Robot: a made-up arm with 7 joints. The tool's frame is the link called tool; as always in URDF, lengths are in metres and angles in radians. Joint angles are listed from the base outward.
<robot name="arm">
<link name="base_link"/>
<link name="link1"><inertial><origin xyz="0.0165 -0.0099 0.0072"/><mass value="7.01"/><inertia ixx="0.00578" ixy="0" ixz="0" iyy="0.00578" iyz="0" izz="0.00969"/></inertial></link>
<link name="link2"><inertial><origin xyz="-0.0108 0.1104 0.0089"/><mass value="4.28"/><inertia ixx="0.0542" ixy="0" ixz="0" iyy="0.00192" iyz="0" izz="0.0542"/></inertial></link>
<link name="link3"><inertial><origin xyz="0.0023 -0.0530 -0.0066"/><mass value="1.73"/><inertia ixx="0.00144" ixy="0" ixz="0" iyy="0.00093" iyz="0" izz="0.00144"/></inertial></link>
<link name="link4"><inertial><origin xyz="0.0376 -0.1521 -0.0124"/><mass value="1.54"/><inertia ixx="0.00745" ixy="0.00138" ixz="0" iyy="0.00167" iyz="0" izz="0.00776"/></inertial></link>
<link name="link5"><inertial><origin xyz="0.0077 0.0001 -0.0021"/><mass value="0.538"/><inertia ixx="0.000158" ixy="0" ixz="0" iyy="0.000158" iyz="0" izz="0.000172"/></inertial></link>
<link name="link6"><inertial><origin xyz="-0.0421 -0.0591 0.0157"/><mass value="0.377"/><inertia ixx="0.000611" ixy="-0.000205" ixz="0" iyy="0.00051" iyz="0" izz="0.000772"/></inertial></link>
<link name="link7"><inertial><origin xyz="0.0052 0.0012 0.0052"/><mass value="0.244"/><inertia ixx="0.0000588" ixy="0" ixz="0" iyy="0.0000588" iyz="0" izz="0.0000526"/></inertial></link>
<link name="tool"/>
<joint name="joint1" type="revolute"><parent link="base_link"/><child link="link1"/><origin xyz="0.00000 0.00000 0.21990" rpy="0.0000 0.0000 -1.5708"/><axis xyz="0 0 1"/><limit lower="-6.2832" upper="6.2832"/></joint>
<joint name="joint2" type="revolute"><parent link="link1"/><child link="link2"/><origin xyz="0.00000 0.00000 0.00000" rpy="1.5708 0.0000 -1.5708"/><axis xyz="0 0 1"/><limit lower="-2.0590" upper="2.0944"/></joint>
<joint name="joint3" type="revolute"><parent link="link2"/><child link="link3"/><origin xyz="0.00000 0.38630 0.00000" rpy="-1.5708 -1.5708 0.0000"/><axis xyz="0 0 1"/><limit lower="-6.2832" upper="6.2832"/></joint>
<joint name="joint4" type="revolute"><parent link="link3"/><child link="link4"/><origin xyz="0.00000 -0.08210 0.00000" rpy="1.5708 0.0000 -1.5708"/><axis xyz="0 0 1"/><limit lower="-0.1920" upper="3.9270"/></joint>
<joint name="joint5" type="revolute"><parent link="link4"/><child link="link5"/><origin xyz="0.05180 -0.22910 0.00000" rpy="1.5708 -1.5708 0.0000"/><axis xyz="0 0 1"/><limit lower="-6.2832" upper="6.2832"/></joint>
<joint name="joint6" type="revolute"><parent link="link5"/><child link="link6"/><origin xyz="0.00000 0.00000 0.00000" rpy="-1.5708 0.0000 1.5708"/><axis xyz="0 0 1"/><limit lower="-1.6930" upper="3.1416"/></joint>
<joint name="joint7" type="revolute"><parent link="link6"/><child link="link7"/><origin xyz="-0.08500 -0.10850 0.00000" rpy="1.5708 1.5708 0.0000"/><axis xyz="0 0 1"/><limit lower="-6.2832" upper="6.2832"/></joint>
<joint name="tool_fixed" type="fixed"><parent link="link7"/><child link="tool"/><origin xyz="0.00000 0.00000 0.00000" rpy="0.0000 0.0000 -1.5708"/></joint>
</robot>
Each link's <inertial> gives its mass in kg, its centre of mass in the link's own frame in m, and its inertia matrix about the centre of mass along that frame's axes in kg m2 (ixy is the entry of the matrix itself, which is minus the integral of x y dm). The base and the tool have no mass. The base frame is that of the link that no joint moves.
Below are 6 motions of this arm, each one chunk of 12 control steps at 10 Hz.
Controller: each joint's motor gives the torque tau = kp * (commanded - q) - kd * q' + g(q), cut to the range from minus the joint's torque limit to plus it. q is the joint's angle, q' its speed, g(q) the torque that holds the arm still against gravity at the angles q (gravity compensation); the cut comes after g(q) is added. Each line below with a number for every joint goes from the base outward.
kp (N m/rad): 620 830 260 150 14 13 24
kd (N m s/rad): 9.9 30 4.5 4.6 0.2 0.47 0.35
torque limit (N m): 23 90 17 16 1.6 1.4 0.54
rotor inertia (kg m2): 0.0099 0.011 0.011 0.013 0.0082 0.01 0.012
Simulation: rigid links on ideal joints. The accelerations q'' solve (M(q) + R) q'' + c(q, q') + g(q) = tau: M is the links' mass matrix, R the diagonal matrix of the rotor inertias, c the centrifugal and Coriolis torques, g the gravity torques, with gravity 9.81 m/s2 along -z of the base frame. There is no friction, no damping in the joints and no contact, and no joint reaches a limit. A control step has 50 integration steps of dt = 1/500 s. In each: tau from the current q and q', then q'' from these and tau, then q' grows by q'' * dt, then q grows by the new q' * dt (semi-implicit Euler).
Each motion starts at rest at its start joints. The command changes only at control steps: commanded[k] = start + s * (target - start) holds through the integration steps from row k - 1 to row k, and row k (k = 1, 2, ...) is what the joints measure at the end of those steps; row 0 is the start. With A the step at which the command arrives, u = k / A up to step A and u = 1 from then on. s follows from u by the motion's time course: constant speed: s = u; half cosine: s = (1 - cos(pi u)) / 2; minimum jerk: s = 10 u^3 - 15 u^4 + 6 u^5; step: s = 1 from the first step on.
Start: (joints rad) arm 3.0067 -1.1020 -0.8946 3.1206 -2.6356 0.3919 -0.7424
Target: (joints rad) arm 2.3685 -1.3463 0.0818 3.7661 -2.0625 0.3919 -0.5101
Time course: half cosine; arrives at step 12
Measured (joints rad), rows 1 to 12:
1: 2.9926 -1.1054 -0.8774 3.1317 -2.6220 0.3865 -0.7378
2: 2.9520 -1.1177 -0.8276 3.1691 -2.5854 0.3856 -0.7248
3: 2.8936 -1.1387 -0.7495 3.2274 -2.5337 0.3922 -0.7050
4: 2.8234 -1.1651 -0.6485 3.2966 -2.4707 0.3943 -0.6800
5: 2.7432 -1.1957 -0.5312 3.3760 -2.3987 0.3957 -0.6512
6: 2.6586 -1.2287 -0.4058 3.4609 -2.3226 0.3973 -0.6206
7: 2.5770 -1.2611 -0.2806 3.5438 -2.2488 0.3975 -0.5906
8: 2.5031 -1.2906 -0.1637 3.6196 -2.1819 0.3968 -0.5631
9: 2.4416 -1.3153 -0.0631 3.6838 -2.1264 0.3959 -0.5398
10: 2.3967 -1.3337 0.0146 3.7319 -2.0861 0.3951 -0.5223
11: 2.3710 -1.3446 0.0640 3.7607 -2.0636 0.3936 -0.5119
12: 2.3666 -1.3474 0.0815 3.7682 -2.0604 0.3914 -0.5094

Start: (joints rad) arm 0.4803 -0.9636 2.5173 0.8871 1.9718 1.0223 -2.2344
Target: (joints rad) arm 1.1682 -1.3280 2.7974 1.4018 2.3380 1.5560 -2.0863
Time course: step
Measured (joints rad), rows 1 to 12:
1: 0.5344 -1.3141 2.6565 1.4094 2.5424 0.9779 -2.0518
2: 0.8407 -1.3472 2.7575 1.3901 2.3817 1.4727 -2.0969
3: 1.3191 -1.3144 2.8297 1.4717 2.4144 1.6121 -2.0816
4: 1.6487 -1.3230 2.8340 1.4272 2.2842 1.6291 -2.0863
5: 1.7589 -1.3304 2.8340 1.4031 2.3093 1.5808 -2.0860
6: 1.6305 -1.3265 2.8330 1.4147 2.3099 1.5998 -2.0859
7: 1.2706 -1.3246 2.8318 1.4352 2.3311 1.6085 -2.0863
8: 0.9238 -1.3213 2.7518 1.4210 2.4460 1.5241 -2.0878
9: 0.7631 -1.3301 2.7640 1.3905 2.3327 1.5057 -2.0861
10: 0.8423 -1.3307 2.7617 1.3914 2.3758 1.5032 -2.0867
11: 1.1448 -1.3259 2.7702 1.4142 2.3832 1.5191 -2.0869
12: 1.3762 -1.3246 2.8352 1.4239 2.2853 1.6375 -2.0858

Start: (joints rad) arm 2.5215 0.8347 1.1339 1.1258 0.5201 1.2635 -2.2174
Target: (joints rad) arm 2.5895 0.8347 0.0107 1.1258 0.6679 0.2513 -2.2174
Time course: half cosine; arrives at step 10
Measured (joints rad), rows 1 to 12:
1: 2.5221 0.8358 1.1025 1.1246 0.5202 1.2358 -2.2172
2: 2.5235 0.8384 1.0142 1.1238 0.5260 1.1528 -2.2168
3: 2.5278 0.8404 0.8841 1.1237 0.5431 1.0296 -2.2166
4: 2.5351 0.8410 0.7254 1.1234 0.5679 0.8845 -2.2164
5: 2.5427 0.8408 0.5505 1.1240 0.5970 0.7259 -2.2164
6: 2.5516 0.8395 0.3773 1.1249 0.6264 0.5696 -2.2164
7: 2.5616 0.8377 0.2232 1.1257 0.6510 0.4317 -2.2166
8: 2.5714 0.8360 0.1026 1.1263 0.6674 0.3243 -2.2168
9: 2.5805 0.8350 0.0285 1.1264 0.6738 0.2590 -2.2171
10: 2.5873 0.8346 0.0078 1.1263 0.6705 0.2430 -2.2173
11: 2.5907 0.8347 0.0123 1.1258 0.6663 0.2523 -2.2175
12: 2.5897 0.8348 0.0111 1.1256 0.6678 0.2534 -2.2174

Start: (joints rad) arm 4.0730 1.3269 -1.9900 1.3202 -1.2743 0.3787 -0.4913
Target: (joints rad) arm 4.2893 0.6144 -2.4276 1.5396 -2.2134 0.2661 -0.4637
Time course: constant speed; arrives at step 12
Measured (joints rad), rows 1 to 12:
1: 4.0972 1.2682 -2.0420 1.3420 -1.3741 0.3433 -0.4890
2: 4.1144 1.2033 -2.0875 1.3608 -1.4473 0.3778 -0.4861
3: 4.1299 1.1464 -2.1155 1.3752 -1.5276 0.3480 -0.4842
4: 4.1500 1.0871 -2.1551 1.3966 -1.6041 0.3400 -0.4817
5: 4.1661 1.0273 -2.1913 1.4133 -1.6836 0.3347 -0.4795
6: 4.1841 0.9682 -2.2275 1.4315 -1.7614 0.3232 -0.4772
7: 4.2014 0.9089 -2.2638 1.4500 -1.8395 0.3144 -0.4749
8: 4.2186 0.8495 -2.3002 1.4679 -1.9179 0.3053 -0.4725
9: 4.2357 0.7903 -2.3362 1.4861 -1.9959 0.2961 -0.4702
10: 4.2526 0.7310 -2.3721 1.5040 -2.0740 0.2870 -0.4679
11: 4.2695 0.6716 -2.4079 1.5219 -2.1521 0.2781 -0.4656
12: 4.2865 0.6122 -2.4434 1.5395 -2.2303 0.2693 -0.4633

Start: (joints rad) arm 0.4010 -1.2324 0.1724 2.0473 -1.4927 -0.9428 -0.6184
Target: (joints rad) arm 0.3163 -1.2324 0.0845 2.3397 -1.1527 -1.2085 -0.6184
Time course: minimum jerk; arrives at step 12
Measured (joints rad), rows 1 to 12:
1: 0.4005 -1.2324 0.1720 2.0488 -1.4902 -0.9441 -0.6184
2: 0.3977 -1.2325 0.1698 2.0578 -1.4764 -0.9521 -0.6184
3: 0.3916 -1.2327 0.1645 2.0782 -1.4484 -0.9706 -0.6184
4: 0.3822 -1.2331 0.1557 2.1098 -1.4077 -0.9995 -0.6184
5: 0.3703 -1.2334 0.1441 2.1502 -1.3580 -1.0365 -0.6184
6: 0.3571 -1.2336 0.1309 2.1953 -1.3046 -1.0780 -0.6184
7: 0.3440 -1.2338 0.1173 2.2403 -1.2531 -1.1193 -0.6184
8: 0.3325 -1.2337 0.1050 2.2802 -1.2092 -1.1558 -0.6184
9: 0.3238 -1.2335 0.0951 2.3109 -1.1770 -1.1837 -0.6184
10: 0.3186 -1.2332 0.0885 2.3303 -1.1584 -1.2011 -0.6184
11: 0.3165 -1.2328 0.0853 2.3387 -1.1521 -1.2082 -0.6184
12: 0.3163 -1.2325 0.0845 2.3398 -1.1528 -1.2087 -0.6184

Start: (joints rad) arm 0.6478 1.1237 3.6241 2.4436 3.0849 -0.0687 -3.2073
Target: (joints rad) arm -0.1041 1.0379 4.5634 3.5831 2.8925 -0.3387 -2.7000
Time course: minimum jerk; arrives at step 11
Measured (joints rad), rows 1 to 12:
1: 0.6411 1.1235 3.6317 2.4510 3.0839 -0.0695 -3.2035
2: 0.6033 1.1221 3.6747 2.4939 3.0791 -0.0749 -3.1816
3: 0.5297 1.1185 3.7603 2.5881 3.0668 -0.0908 -3.1331
4: 0.4288 1.1109 3.8808 2.7330 3.0410 -0.1194 -3.0619
5: 0.3067 1.0992 4.0265 2.9098 3.0140 -0.1612 -2.9785
6: 0.1793 1.0835 4.1801 3.0974 2.9807 -0.2142 -2.8911
7: 0.0643 1.0664 4.3242 3.2765 2.9441 -0.2658 -2.8140
8: -0.0258 1.0519 4.4421 3.4245 2.9145 -0.3063 -2.7525
9: -0.0818 1.0424 4.5208 3.5243 2.8971 -0.3318 -2.7158
10: -0.1031 1.0384 4.5571 3.5734 2.8910 -0.3399 -2.7002
11: -0.1038 1.0378 4.5634 3.5835 2.8924 -0.3387 -2.6995
12: -0.1039 1.0379 4.5634 3.5835 2.8922 -0.3376 -2.7001

